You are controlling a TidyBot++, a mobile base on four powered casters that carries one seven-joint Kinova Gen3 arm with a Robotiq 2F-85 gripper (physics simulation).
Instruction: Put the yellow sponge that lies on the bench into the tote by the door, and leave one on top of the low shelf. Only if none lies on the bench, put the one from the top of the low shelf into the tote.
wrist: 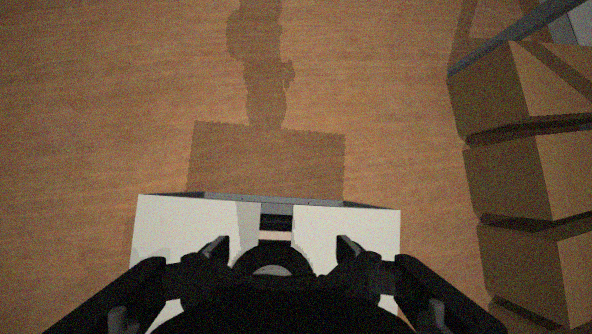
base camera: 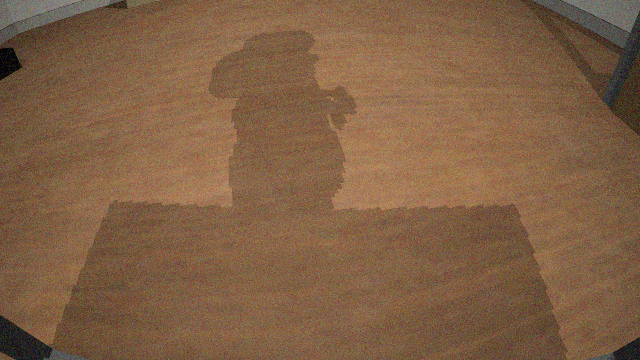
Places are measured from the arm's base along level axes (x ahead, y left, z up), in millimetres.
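Where they show: gripper, fingertip midpoint: (wrist: pixel 283 247).
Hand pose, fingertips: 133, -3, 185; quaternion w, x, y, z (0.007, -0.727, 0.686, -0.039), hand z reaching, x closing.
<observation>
After its pixels a point has its place, as x, y, z.
My gripper (wrist: pixel 283 247) @[133, -3, 185] is open, with nothing between its fingers, in the lower middle of the wrist view. It hangs above the white top of my own base. The yellow sponge, the bench, the tote and the low shelf cannot be made out in either view.
Several brown cardboard boxes (wrist: pixel 505 175) @[282, -879, -240] stand in a row on the right in the wrist view. A blue-grey bar (wrist: pixel 500 42) @[783, -801, -162] (base camera: pixel 622 67) @[798, -798, -276] runs beyond them. A black object (base camera: pixel 9 62) @[1160, 1395, -348] is at the left edge of the base camera view. Pale walls (base camera: pixel 607 15) @[1685, -1545, -277] rise at the far corners.
</observation>
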